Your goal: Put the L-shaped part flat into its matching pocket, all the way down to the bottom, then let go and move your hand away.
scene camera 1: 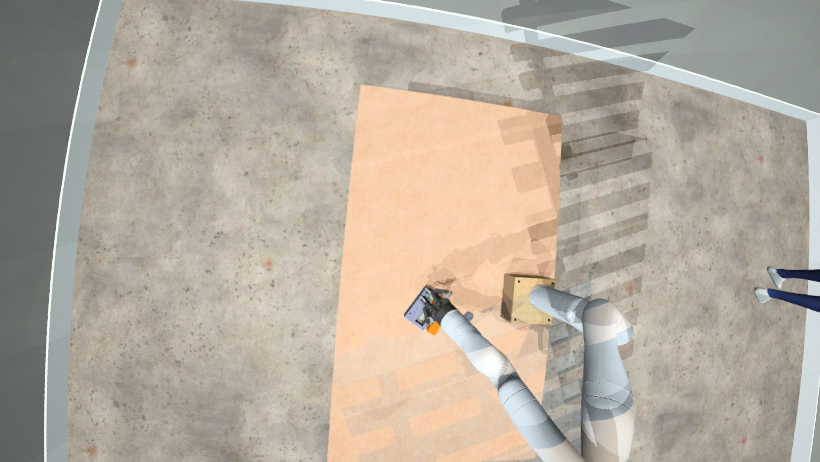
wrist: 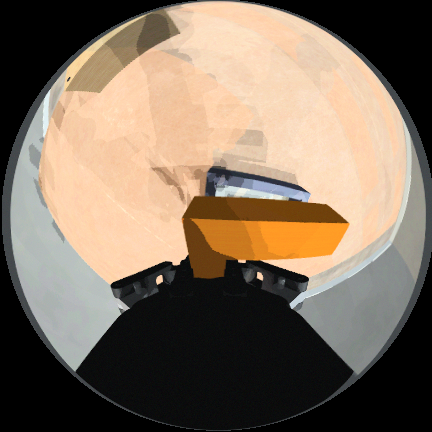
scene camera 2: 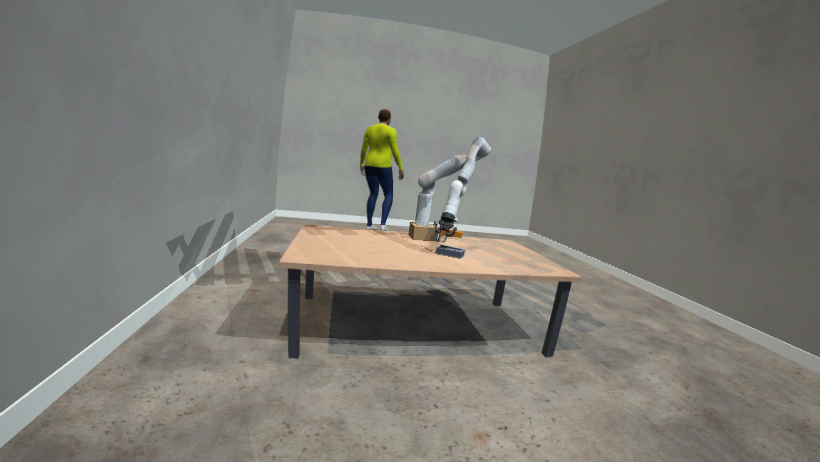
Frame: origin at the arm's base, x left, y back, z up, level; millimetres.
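Seen in the pictures: gripper, between the fingertips: (scene camera 1: 424,292) (scene camera 2: 440,241); arm's base, origin of its link: (scene camera 1: 539,296) (scene camera 2: 421,224).
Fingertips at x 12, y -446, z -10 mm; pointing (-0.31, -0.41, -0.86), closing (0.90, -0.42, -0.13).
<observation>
Offsets run from my fingertips to a thing's middle. Level surfaces: height alone.
The orange L-shaped part {dx +72, dy +37, dz +39 mm} (scene camera 1: 433,328) (scene camera 2: 453,234) (wrist: 270,239) is held above the table by my gripper (scene camera 1: 434,303) (scene camera 2: 442,231) (wrist: 209,256), which is shut on one leg of it. The other leg sticks out to the right in the wrist view. The lavender pocket block {dx +72, dy +15, dz -56 mm} (scene camera 1: 413,311) (scene camera 2: 450,252) (wrist: 250,181) lies on the table below. In scene camera 2 the part is clearly above the block and apart from it. In the wrist view the part covers the block's near side. The L-shaped pocket is largely hidden by the gripper and part.
The block stands on the peach table top {dz -74 mm} (scene camera 1: 436,166) (scene camera 2: 355,249) (wrist: 125,112). The arm's wooden base box (scene camera 1: 519,304) (scene camera 2: 421,231) (wrist: 120,62) stands near the table's edge. A person in a yellow top (scene camera 2: 379,146) stands behind the table. Striped shadows fall across table and floor.
</observation>
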